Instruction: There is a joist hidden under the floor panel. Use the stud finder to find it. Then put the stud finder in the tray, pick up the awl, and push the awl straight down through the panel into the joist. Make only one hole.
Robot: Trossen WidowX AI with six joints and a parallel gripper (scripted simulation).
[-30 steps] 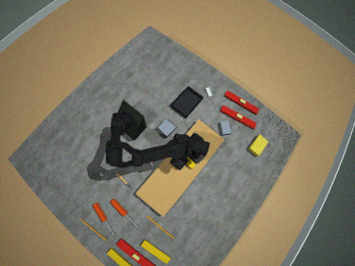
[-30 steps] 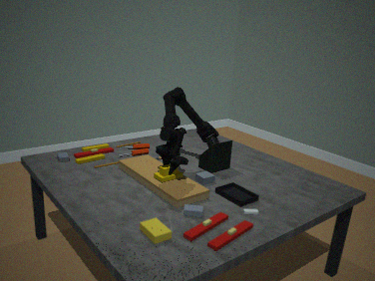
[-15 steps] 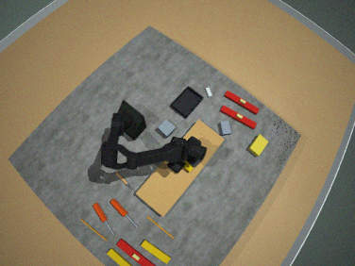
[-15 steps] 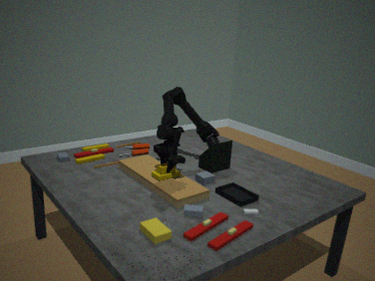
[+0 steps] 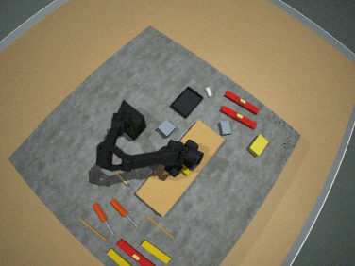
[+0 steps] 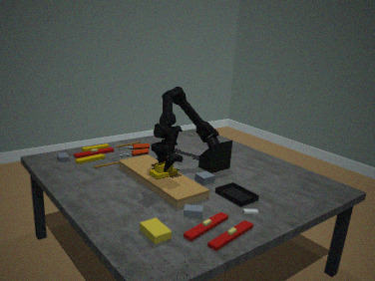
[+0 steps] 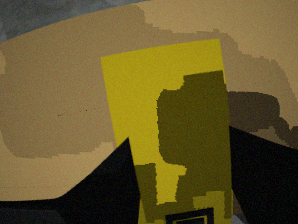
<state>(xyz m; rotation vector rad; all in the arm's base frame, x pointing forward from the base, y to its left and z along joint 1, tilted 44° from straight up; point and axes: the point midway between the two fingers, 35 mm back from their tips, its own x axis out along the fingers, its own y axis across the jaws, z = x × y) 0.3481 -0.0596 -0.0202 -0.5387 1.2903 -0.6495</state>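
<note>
Now: gripper tip 17 cm past the black tray, 33 cm to the right of it and 5 cm above it. From my gripper tip the other things lie so: yellow block (32 cm ahead, 32 cm to the left, 5 cm below); awl (20 cm behind, 24 cm to the right, 6 cm below); yellow stud finder (2 cm behind, 2 cm above).
</note>
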